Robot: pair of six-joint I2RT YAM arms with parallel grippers.
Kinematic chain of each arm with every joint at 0, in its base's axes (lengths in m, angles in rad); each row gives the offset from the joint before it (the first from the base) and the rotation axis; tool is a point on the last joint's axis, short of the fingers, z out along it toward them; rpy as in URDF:
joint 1: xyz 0 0 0.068 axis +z
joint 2: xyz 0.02 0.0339 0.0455 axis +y
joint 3: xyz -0.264 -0.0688 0 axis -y
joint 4: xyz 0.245 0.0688 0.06 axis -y
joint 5: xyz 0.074 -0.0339 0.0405 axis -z
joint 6: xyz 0.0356 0 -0.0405 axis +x
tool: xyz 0 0 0 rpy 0 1.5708 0
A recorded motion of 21 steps. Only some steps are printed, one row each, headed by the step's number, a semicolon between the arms.
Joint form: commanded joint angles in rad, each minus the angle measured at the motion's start. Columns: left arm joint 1, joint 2, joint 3, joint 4, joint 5, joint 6; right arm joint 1, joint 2, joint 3, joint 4, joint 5, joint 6.
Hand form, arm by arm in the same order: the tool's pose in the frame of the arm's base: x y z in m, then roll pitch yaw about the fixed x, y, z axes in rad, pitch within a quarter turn. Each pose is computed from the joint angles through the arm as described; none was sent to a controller.
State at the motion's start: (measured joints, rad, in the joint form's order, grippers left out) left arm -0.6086 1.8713 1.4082 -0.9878 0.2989 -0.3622; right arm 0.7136 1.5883 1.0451 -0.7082 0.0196 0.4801
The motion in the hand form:
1: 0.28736 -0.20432 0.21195 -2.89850 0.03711 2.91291; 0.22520 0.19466 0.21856 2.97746 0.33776 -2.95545
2: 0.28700 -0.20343 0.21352 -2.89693 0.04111 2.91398; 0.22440 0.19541 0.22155 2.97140 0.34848 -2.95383
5: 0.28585 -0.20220 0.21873 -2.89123 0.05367 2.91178; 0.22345 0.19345 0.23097 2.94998 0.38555 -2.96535
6: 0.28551 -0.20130 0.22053 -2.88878 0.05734 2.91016; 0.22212 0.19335 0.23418 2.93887 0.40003 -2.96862
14: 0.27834 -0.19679 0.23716 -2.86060 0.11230 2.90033; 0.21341 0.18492 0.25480 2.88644 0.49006 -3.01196
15: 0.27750 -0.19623 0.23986 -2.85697 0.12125 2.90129; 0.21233 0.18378 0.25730 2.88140 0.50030 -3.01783
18: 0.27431 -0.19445 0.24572 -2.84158 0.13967 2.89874; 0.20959 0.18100 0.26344 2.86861 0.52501 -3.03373
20: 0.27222 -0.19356 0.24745 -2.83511 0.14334 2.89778; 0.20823 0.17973 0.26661 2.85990 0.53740 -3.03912
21: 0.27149 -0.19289 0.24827 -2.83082 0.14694 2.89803; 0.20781 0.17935 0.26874 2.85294 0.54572 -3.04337
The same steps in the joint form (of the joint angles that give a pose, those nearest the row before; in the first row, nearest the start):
1: 0.0119 -0.0264 0.0061 -0.0292 -0.0857 -0.0145; 0.0021 -0.0481 0.0279 -0.0220 0.0045 0.0168
2: 0.0134 -0.0322 0.0048 -0.0294 -0.0856 -0.0140; 0.0058 -0.0554 0.0310 -0.0203 0.0050 0.0167
5: 0.0146 -0.0470 0.0061 -0.0326 -0.0843 -0.0104; 0.0032 -0.0852 0.0336 -0.0106 0.0071 0.0171
6: 0.0163 -0.0525 0.0061 -0.0345 -0.0828 -0.0070; 0.0058 -0.0978 0.0317 -0.0036 0.0066 0.0192
14: 0.0165 -0.1163 -0.0102 -0.0231 -0.0736 0.0042; 0.0059 -0.1908 0.0125 0.0234 0.0240 0.0334
15: 0.0165 -0.1251 -0.0107 -0.0216 -0.0734 0.0036; 0.0058 -0.2016 0.0112 0.0249 0.0275 0.0352
18: 0.0165 -0.1495 -0.0184 -0.0164 -0.0646 0.0064; 0.0060 -0.2278 0.0085 0.0277 0.0369 0.0409
20: 0.0158 -0.1607 -0.0251 -0.0152 -0.0597 0.0063; 0.0060 -0.2408 0.0075 0.0301 0.0383 0.0411
21: 0.0165 -0.1665 -0.0290 -0.0123 -0.0567 0.0068; 0.0060 -0.2469 0.0088 0.0329 0.0386 0.0417

